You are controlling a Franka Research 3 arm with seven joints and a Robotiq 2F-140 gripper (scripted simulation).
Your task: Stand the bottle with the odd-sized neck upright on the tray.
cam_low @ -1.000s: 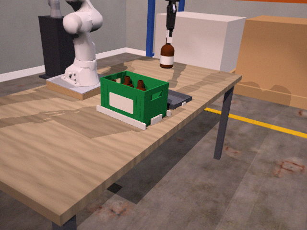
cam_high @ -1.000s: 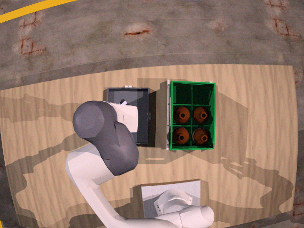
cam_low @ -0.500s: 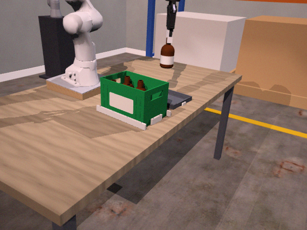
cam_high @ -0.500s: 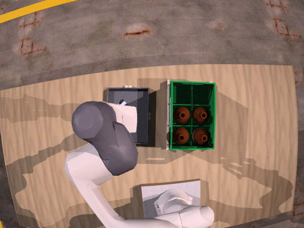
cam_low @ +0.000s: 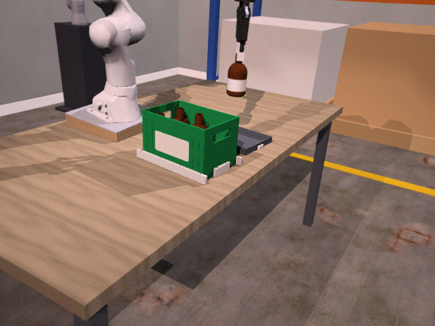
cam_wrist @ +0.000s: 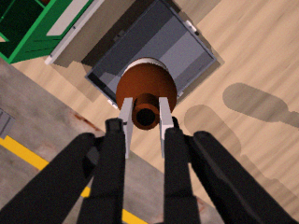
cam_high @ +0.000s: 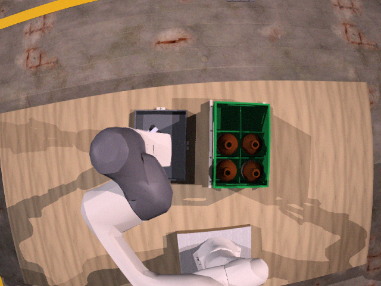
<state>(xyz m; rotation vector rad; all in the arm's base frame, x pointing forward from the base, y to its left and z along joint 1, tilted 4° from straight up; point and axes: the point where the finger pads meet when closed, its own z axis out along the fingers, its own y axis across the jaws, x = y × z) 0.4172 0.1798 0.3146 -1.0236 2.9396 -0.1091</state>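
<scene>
Right now the brown bottle is 90 mm below my hand. From my hand the other things lie so: dark grey tray (340 mm below); green crate (30 mm behind, 280 mm to the right, 270 mm below).
</scene>
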